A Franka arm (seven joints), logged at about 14 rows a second.
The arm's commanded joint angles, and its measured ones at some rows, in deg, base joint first. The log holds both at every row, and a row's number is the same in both.
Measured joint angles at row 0: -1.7, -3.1, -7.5, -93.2, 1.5, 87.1, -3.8
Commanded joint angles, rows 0 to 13: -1.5, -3.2, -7.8, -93.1, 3.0, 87.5, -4.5; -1.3, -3.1, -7.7, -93.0, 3.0, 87.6, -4.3; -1.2, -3.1, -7.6, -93.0, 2.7, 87.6, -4.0; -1.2, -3.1, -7.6, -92.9, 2.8, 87.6, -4.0; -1.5, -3.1, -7.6, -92.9, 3.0, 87.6, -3.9; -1.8, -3.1, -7.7, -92.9, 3.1, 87.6, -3.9; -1.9, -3.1, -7.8, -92.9, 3.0, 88.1, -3.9; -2.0, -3.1, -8.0, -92.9, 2.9, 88.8, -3.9; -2.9, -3.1, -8.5, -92.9, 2.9, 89.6, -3.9; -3.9, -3.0, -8.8, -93.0, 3.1, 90.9, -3.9; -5.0, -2.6, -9.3, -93.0, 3.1, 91.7, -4.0; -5.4, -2.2, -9.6, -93.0, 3.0, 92.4, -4.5; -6.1, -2.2, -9.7, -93.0, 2.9, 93.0, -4.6; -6.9, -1.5, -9.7, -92.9, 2.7, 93.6, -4.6
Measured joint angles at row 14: -5.8, -2.5, -9.5, -93.2, 1.5, 92.2, -4.0
